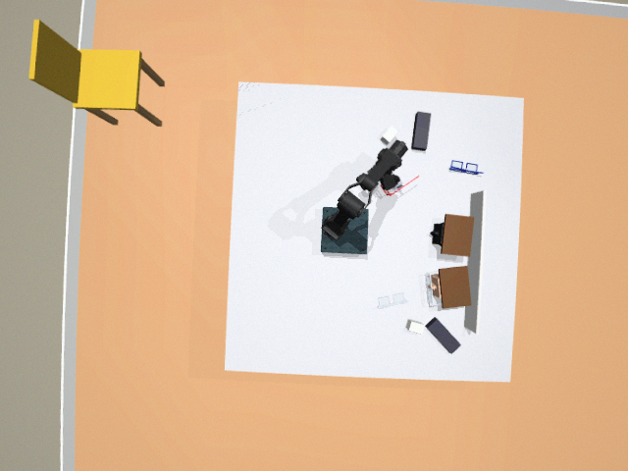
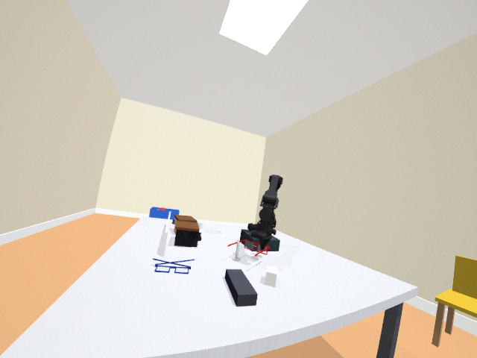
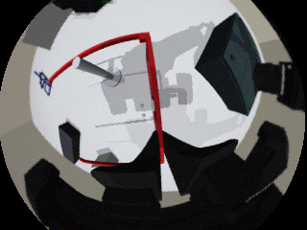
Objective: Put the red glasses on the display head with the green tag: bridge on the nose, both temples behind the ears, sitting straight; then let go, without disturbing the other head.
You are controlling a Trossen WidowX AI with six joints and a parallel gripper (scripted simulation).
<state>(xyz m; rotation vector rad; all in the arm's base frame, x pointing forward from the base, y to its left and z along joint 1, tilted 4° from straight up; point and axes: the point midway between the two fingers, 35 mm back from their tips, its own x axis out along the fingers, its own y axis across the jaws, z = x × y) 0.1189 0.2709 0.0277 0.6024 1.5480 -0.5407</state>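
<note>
Now: the upright pin 12 cm ahead of my gripper tip, 4 cm below it and 1 cm to the right of it. Round my gripper tip: grey panel 51 cm ahead, 25 cm to the right; then dark-faced display head 36 cm ahead, 17 cm to the right; then skin-toned display head 41 cm ahead, 39 cm to the right.
</note>
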